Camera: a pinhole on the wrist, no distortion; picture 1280 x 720 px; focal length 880.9 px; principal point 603.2 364.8 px. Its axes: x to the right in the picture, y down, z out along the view. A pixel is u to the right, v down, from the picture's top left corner.
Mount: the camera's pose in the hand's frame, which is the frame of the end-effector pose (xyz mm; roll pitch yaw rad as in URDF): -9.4 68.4 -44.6 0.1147 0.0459 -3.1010
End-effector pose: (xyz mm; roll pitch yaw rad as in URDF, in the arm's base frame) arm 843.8 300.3 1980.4 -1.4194 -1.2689 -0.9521
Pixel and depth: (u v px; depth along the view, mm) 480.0 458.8 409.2
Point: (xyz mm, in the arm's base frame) 1164.4 498.2 2002.8
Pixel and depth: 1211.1 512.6 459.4
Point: 1097.4 643.3 1659.0
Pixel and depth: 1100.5 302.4 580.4
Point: 1257.9 632.7 1605.5
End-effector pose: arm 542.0 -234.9 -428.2 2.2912 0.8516 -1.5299
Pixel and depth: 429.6 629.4 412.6
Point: 251.4 -90.4 -638.7
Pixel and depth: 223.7 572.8 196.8
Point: 390.1 -232.9 -524.4
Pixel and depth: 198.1 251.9 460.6
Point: 107.2 -269.0 -649.0
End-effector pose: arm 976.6 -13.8 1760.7 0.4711 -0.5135 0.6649
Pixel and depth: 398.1 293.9 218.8
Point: 904.3 -42.7 1954.0
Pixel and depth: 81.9 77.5 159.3
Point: 917.9 36.2 1940.3
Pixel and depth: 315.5 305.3 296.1
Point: 918.4 -62.3 2040.6
